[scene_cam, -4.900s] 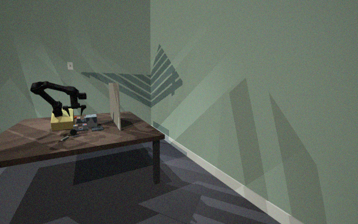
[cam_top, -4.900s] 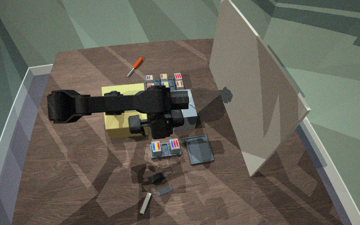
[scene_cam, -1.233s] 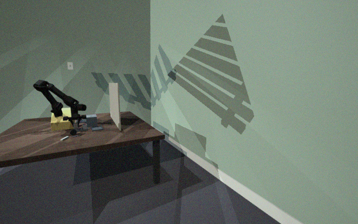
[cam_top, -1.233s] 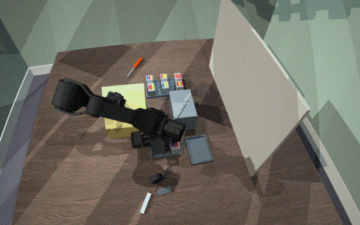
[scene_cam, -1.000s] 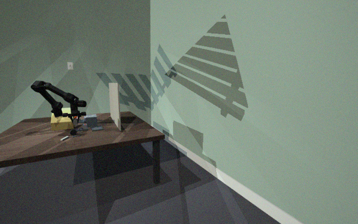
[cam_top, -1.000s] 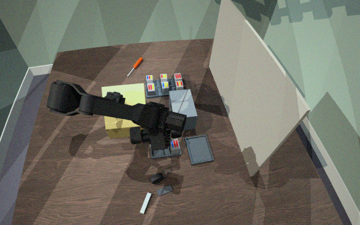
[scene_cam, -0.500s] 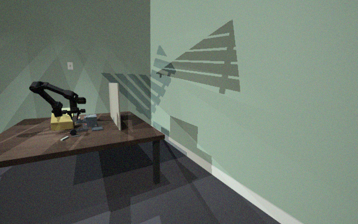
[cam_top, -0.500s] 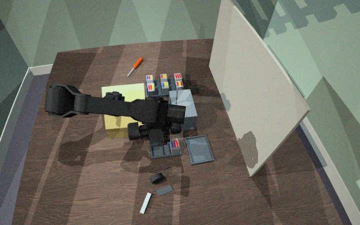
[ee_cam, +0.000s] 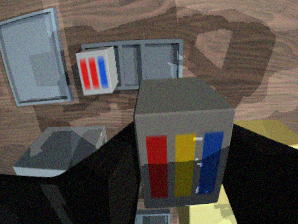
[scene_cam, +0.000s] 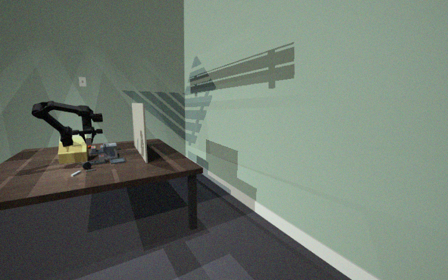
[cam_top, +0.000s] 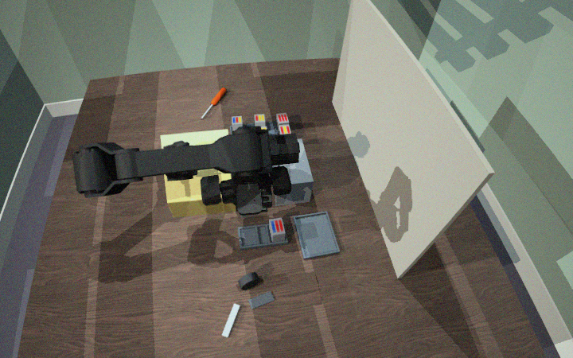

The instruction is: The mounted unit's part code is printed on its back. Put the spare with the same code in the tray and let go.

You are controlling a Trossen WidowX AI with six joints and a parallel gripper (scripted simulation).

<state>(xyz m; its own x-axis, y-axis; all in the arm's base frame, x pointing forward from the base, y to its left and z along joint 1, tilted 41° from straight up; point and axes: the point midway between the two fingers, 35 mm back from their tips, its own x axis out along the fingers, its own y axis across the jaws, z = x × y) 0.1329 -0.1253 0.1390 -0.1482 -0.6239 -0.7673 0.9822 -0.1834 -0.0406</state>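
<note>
Now: the grey tray 17 cm ahead of my gripper tip, 15 cm below it and 5 cm to the right of it. Round my gripper tip: grey holder: 15 cm below, 3 cm ahead, 1 cm to the right; then beige panel: 39 cm ahead, 11 cm to the left, 7 cm above; then grey spare block: 2 cm above.
</note>
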